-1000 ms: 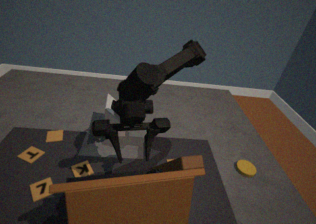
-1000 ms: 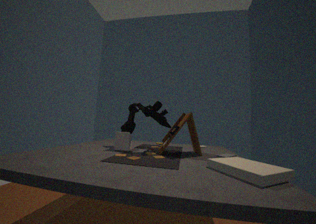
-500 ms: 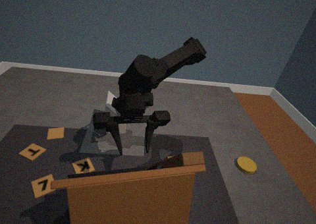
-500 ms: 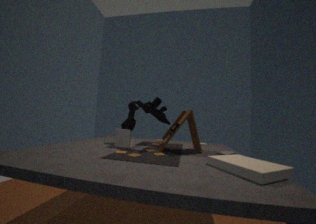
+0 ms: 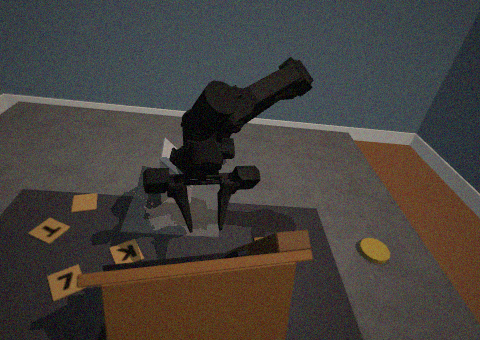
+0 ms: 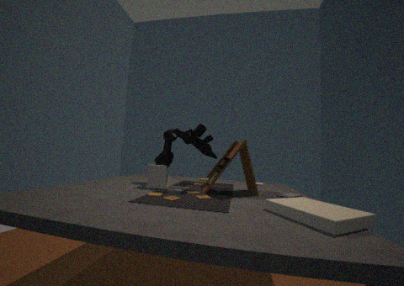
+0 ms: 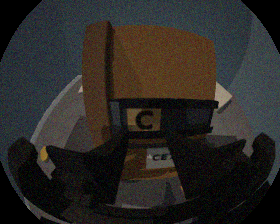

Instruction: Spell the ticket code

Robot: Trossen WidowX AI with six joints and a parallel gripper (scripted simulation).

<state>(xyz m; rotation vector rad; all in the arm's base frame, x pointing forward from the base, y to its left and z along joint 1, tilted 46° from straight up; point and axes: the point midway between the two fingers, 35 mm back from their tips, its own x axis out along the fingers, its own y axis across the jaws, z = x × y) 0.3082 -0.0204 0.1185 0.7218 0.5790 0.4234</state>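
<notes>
My gripper tip is now 11 cm above the ticket, 5 cm to the left of it and 1 cm past it. The rest, counted from my gripper tip: dark mat: 19 cm below, 13 cm behind, 8 cm to the right; tile: 30 cm to the right, 25 cm behind, 18 cm below; long white slab: 42 cm to the right, 40 cm ahead, 17 cm below.
</notes>
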